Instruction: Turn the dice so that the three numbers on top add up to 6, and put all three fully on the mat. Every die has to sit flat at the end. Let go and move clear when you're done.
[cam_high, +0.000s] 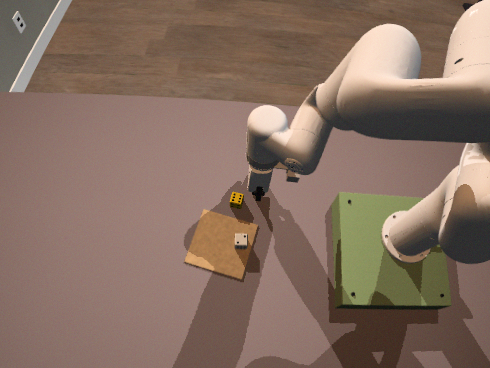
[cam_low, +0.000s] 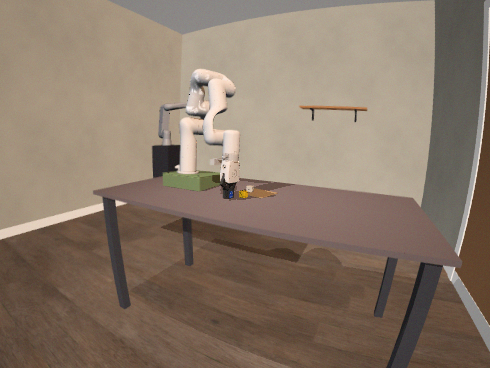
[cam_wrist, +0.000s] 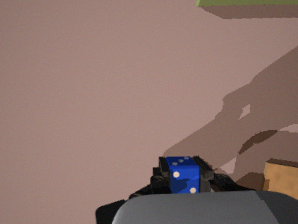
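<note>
Right now my hand is 1 cm above the blue die. Round my hand: yellow die 6 cm ahead, 4 cm to the left, 1 cm below; then tan mat 9 cm ahead, 15 cm to the left, 2 cm below; then white die 5 cm ahead, 15 cm to the left.
</note>
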